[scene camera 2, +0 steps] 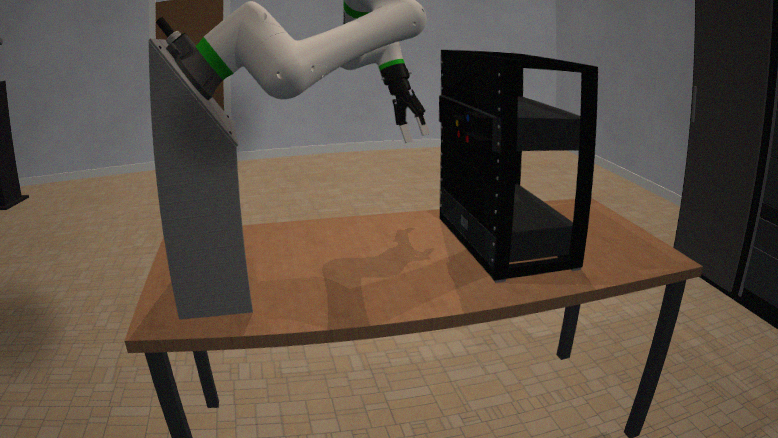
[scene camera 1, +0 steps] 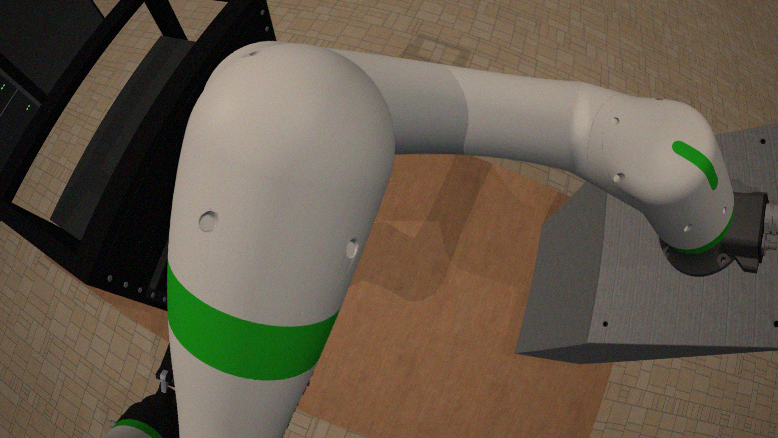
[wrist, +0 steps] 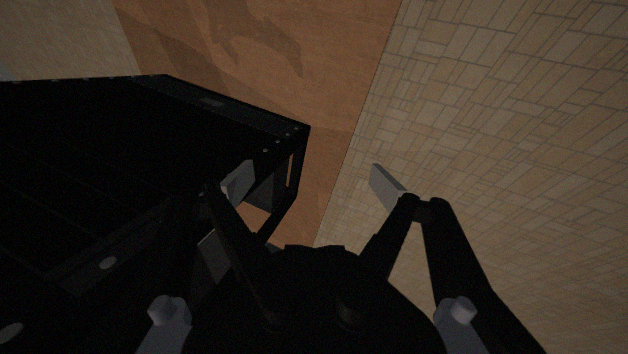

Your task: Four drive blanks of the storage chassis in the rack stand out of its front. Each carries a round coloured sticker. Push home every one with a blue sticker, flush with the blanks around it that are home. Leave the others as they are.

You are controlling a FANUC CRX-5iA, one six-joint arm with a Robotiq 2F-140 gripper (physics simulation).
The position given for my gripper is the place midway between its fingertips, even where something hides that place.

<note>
In view: my gripper [scene camera 2: 417,138] and a black rack [scene camera 1: 114,214].
The black rack also shows in scene camera 2 [scene camera 2: 486,123] and in the wrist view [wrist: 97,160]. My gripper shows as well in scene camera 1 [scene camera 1: 190,372] and in the wrist view [wrist: 312,172].
</note>
